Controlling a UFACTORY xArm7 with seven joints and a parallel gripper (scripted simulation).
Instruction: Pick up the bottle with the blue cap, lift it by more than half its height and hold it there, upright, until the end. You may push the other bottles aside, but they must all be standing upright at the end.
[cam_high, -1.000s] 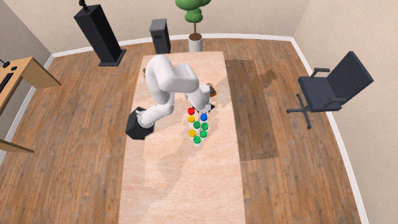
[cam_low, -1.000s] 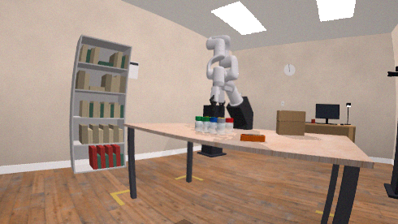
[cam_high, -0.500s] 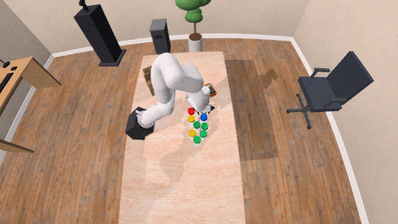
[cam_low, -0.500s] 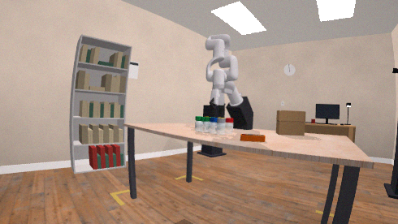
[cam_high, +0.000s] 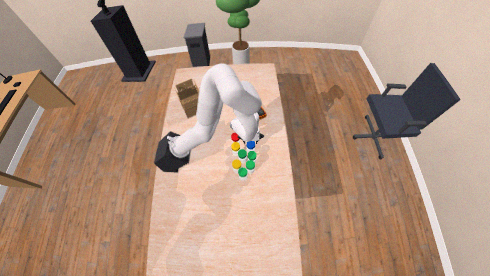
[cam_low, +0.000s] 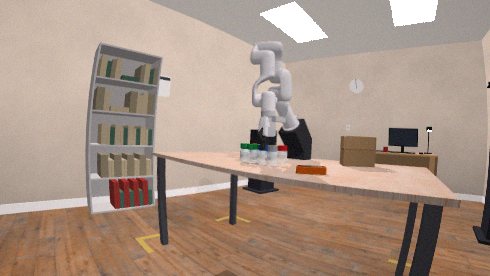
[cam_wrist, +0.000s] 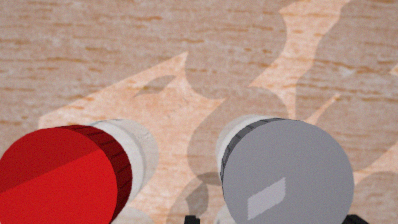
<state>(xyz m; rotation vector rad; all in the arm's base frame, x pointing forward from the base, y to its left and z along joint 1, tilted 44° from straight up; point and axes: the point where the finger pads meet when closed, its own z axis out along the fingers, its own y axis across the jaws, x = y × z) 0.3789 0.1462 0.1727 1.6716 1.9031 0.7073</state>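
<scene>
Now: the blue-capped bottle 20 mm to the right of my hand and 50 mm below it. Round my hand: red-capped bottle 100 mm behind, 20 mm to the left, 50 mm below; grey-capped bottle 40 mm to the left, 50 mm below.
</scene>
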